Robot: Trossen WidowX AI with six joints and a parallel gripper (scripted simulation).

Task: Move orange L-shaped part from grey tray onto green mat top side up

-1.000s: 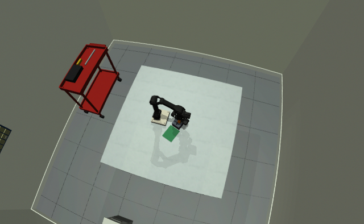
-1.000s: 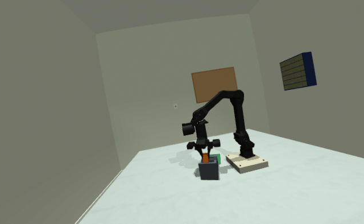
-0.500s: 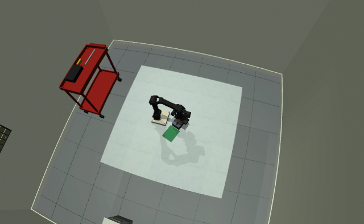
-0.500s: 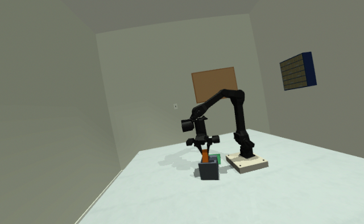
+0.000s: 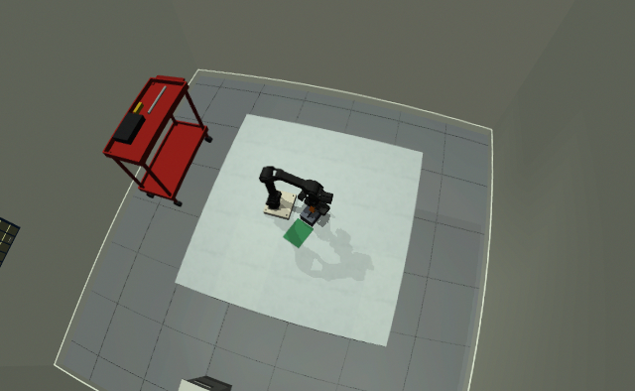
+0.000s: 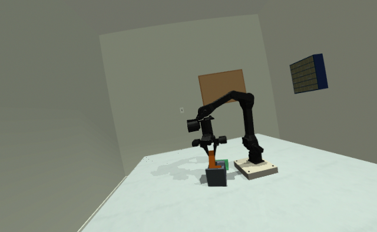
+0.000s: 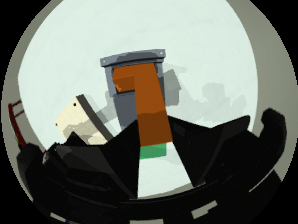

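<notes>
The green mat is 8 cm behind my gripper tip, 12 cm to the right of it and 13 cm below it. Round my gripper tip: orange L-shaped part 4 cm to the left, 3 cm below.
</notes>
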